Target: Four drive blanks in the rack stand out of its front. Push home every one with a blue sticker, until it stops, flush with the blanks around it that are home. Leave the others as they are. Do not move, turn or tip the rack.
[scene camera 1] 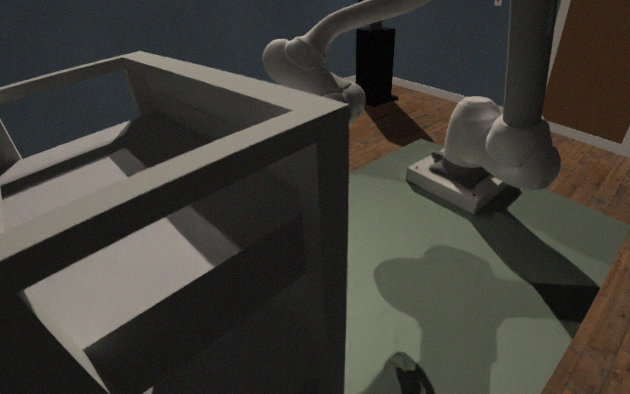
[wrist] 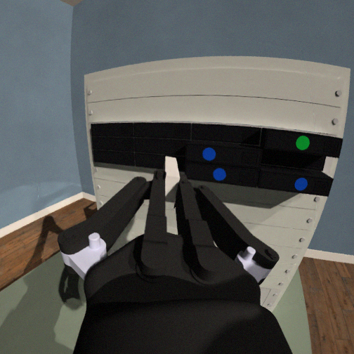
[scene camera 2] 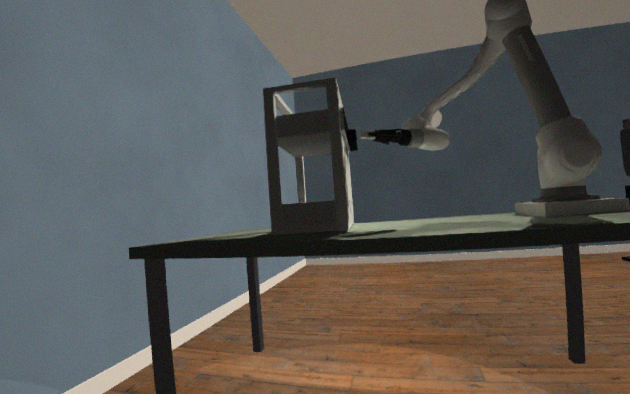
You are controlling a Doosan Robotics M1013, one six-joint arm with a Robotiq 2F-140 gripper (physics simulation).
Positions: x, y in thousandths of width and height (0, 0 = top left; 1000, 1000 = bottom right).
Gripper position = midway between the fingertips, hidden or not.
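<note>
A pale rack is visible at (scene camera 2: 509, 336) and likewise at (wrist: 787, 552). My gripper (wrist: 476, 470) is visible as well.
</note>
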